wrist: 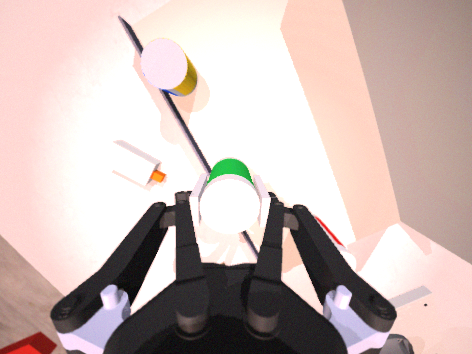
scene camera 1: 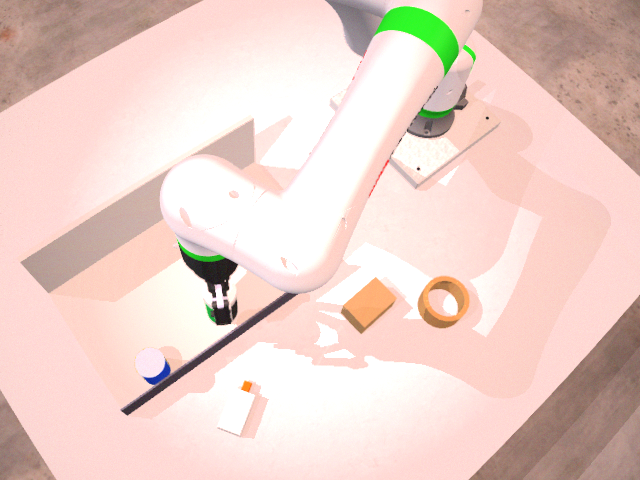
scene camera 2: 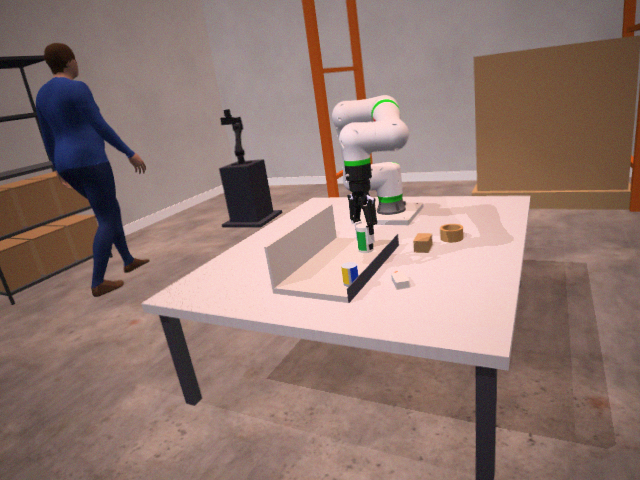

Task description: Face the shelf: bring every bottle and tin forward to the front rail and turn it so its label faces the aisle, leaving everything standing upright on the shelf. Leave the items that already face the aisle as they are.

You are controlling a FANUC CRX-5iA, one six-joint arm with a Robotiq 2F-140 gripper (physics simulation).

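Frame: origin at the arm's base, x ahead, y left, z up, level; millimetres.
Where they show: gripper, fingertip midpoint: point(scene camera 2: 365, 241); arm's base, link origin: point(wrist: 382, 351) point(scene camera 1: 423, 113) point(scene camera 2: 391, 210).
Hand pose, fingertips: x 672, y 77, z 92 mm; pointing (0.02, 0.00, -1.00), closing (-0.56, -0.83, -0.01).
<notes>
Things, the pixels of their top centre, and the offset from my fingertips. "spot": a spot on its surface instead.
- upright white tin with a green face, top centre: point(wrist: 229, 207) point(scene camera 1: 219, 291) point(scene camera 2: 363, 225) 1 mm ahead, 0 mm left, 64 mm up
- dark front rail, top centre: point(wrist: 212, 181) point(scene camera 1: 235, 329) point(scene camera 2: 375, 257) 3 mm ahead, 34 mm left, 64 mm down
- blue-and-yellow tin, top centre: point(wrist: 164, 64) point(scene camera 1: 149, 362) point(scene camera 2: 349, 265) 164 mm ahead, 10 mm right, 24 mm down
- white item with red, top centre: point(wrist: 335, 268) 183 mm back, 63 mm right, 15 mm up
- shelf's grey back panel, surface spot: point(wrist: 410, 100) spot: 33 mm back, 256 mm right, 23 mm down
- white box with an orange nub, top centre: point(scene camera 1: 238, 405) point(wrist: 134, 167) point(scene camera 2: 399, 275) 92 mm ahead, 142 mm left, 90 mm down
- orange-brown block, top centre: point(scene camera 1: 370, 301) point(scene camera 2: 422, 237) 227 mm back, 167 mm left, 67 mm down
- ring, top centre: point(scene camera 1: 446, 298) point(scene camera 2: 451, 227) 345 mm back, 267 mm left, 67 mm down
My gripper point(scene camera 1: 222, 310) point(scene camera 2: 366, 229) point(wrist: 230, 185) is shut on an upright white tin with a green face point(scene camera 1: 210, 313) point(scene camera 2: 361, 239) point(wrist: 230, 170), over the shelf floor behind the dark front rail point(scene camera 1: 206, 355) point(scene camera 2: 374, 266) point(wrist: 187, 132). The green face points obliquely toward the shelf end with the blue-and-yellow tin; whether the base touches the floor is unclear. The blue-and-yellow tin point(scene camera 1: 152, 364) point(scene camera 2: 349, 274) point(wrist: 167, 65) stands upright at the rail, blue toward it. A white item with red point(wrist: 345, 252) is mostly hidden behind a finger in the wrist view.
The shelf's grey back panel point(scene camera 1: 139, 201) point(scene camera 2: 302, 242) point(wrist: 410, 100) rises opposite the rail. Outside the rail lie a white box with an orange nub point(scene camera 1: 237, 410) point(scene camera 2: 400, 280) point(wrist: 132, 165), an orange-brown block point(scene camera 1: 369, 302) point(scene camera 2: 422, 242) and a ring point(scene camera 1: 439, 322) point(scene camera 2: 451, 237).
</notes>
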